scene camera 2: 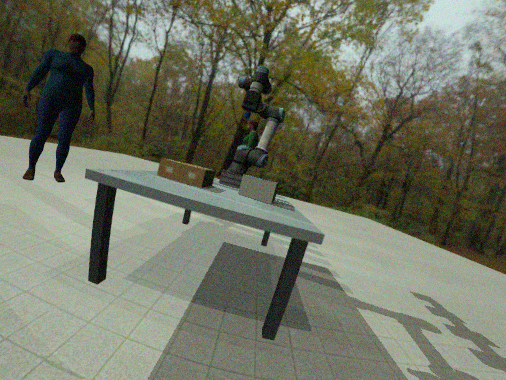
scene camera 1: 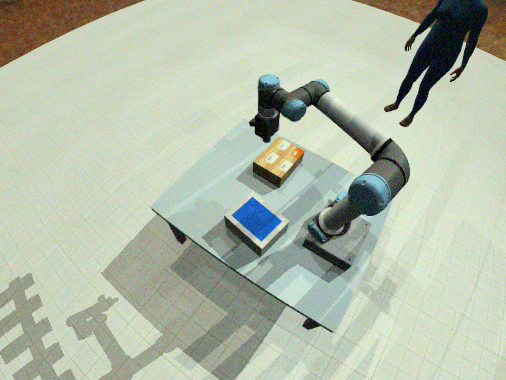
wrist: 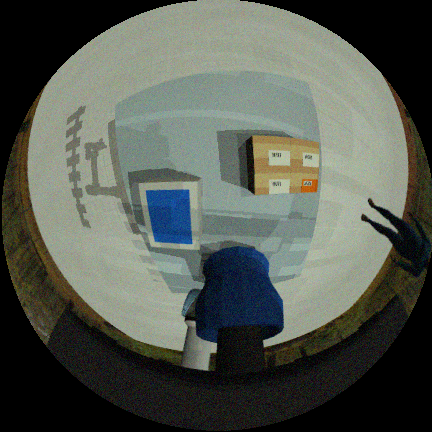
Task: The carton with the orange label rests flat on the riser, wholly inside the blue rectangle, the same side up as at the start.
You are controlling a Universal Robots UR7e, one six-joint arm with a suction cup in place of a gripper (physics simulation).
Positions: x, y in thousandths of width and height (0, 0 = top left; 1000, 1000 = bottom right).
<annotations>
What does the riser with blue rectangle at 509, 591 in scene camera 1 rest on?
The table.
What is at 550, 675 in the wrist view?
My suction cup.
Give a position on a riser with blue rectangle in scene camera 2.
At 515, 499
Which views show the riser with blue rectangle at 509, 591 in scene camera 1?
Scene camera 2, scene camera 1 and the wrist view: all of them.
</annotations>
